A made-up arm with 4 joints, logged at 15 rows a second.
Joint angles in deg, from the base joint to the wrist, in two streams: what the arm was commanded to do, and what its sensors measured. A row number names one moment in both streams.
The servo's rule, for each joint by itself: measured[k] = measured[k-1] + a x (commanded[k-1-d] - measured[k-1]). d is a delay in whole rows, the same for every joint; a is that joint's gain. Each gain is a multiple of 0.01, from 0.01 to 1. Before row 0 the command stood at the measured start. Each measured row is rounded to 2 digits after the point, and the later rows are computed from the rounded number. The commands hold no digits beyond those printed.
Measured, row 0: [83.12, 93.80, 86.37, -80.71]
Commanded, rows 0 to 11: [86.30, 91.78, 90.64, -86.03]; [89.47, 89.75, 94.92, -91.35]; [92.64, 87.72, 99.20, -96.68]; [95.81, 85.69, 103.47, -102.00]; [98.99, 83.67, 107.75, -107.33]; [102.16, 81.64, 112.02, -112.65]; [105.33, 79.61, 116.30, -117.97]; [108.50, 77.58, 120.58, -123.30]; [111.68, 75.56, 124.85, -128.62]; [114.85, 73.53, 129.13, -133.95]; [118.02, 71.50, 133.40, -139.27]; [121.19, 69.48, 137.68, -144.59]
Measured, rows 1 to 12: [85.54, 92.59, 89.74, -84.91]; [88.53, 90.89, 93.83, -90.00]; [91.65, 88.99, 98.07, -95.28]; [94.81, 87.01, 102.34, -100.59]; [97.99, 85.01, 106.61, -105.91]; [101.16, 82.99, 110.88, -111.23]; [104.33, 80.96, 115.16, -116.55]; [107.50, 78.93, 119.44, -121.88]; [110.68, 76.91, 123.71, -127.20]; [113.85, 74.88, 127.99, -132.53]; [117.02, 72.85, 132.26, -137.85]; [120.19, 70.83, 136.54, -143.17]
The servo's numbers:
d 0
a 0.76 0.60 0.79 0.79

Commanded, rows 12 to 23: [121.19, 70.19, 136.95, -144.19]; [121.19, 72.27, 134.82, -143.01]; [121.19, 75.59, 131.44, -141.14]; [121.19, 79.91, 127.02, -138.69]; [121.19, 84.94, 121.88, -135.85]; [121.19, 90.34, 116.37, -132.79]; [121.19, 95.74, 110.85, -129.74]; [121.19, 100.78, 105.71, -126.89]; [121.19, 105.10, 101.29, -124.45]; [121.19, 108.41, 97.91, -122.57]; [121.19, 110.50, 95.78, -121.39]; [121.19, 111.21, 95.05, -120.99]
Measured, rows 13 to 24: [120.95, 70.45, 136.86, -143.98]; [121.13, 71.54, 135.25, -143.21]; [121.18, 73.97, 132.24, -141.57]; [121.19, 77.53, 128.12, -139.29]; [121.19, 81.98, 123.19, -136.57]; [121.19, 87.00, 117.80, -133.58]; [121.19, 92.24, 112.31, -130.55]; [121.19, 97.36, 107.10, -127.66]; [121.19, 102.00, 102.51, -125.12]; [121.19, 105.85, 98.88, -123.11]; [121.19, 108.64, 96.43, -121.75]; [121.19, 110.18, 95.34, -121.15]
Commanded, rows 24 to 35: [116.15, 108.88, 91.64, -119.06]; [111.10, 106.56, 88.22, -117.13]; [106.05, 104.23, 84.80, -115.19]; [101.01, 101.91, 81.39, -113.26]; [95.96, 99.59, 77.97, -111.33]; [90.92, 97.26, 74.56, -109.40]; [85.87, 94.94, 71.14, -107.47]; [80.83, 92.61, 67.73, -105.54]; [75.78, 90.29, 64.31, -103.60]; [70.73, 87.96, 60.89, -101.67]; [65.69, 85.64, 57.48, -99.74]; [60.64, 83.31, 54.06, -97.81]
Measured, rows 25 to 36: [117.36, 109.40, 92.42, -119.50]; [112.60, 107.70, 89.10, -117.63]; [107.62, 105.62, 85.70, -115.70]; [102.60, 103.39, 82.30, -113.77]; [97.55, 101.11, 78.88, -111.84]; [92.51, 98.80, 75.47, -109.91]; [87.46, 96.48, 72.05, -107.98]; [82.42, 94.16, 68.64, -106.05]; [77.37, 91.84, 65.22, -104.11]; [72.32, 89.51, 61.80, -102.18]; [67.28, 87.19, 58.39, -100.25]; [62.23, 84.86, 54.97, -98.32]
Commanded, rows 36 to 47: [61.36, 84.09, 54.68, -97.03]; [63.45, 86.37, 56.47, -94.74]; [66.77, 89.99, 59.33, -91.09]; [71.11, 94.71, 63.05, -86.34]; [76.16, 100.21, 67.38, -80.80]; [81.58, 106.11, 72.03, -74.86]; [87.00, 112.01, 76.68, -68.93]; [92.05, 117.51, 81.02, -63.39]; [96.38, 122.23, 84.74, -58.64]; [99.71, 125.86, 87.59, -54.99]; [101.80, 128.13, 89.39, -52.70]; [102.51, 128.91, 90.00, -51.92]
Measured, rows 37 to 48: [61.57, 84.40, 54.74, -97.30]; [63.00, 85.58, 56.11, -95.28]; [65.87, 88.23, 58.65, -91.97]; [69.85, 92.12, 62.13, -87.52]; [74.65, 96.97, 66.28, -82.21]; [79.92, 102.45, 70.82, -76.40]; [85.30, 108.19, 75.45, -70.50]; [90.43, 113.78, 79.85, -64.88]; [94.95, 118.85, 83.71, -59.95]; [98.57, 123.06, 86.78, -56.03]; [101.02, 126.10, 88.84, -53.40]; [102.15, 127.79, 89.76, -52.23]
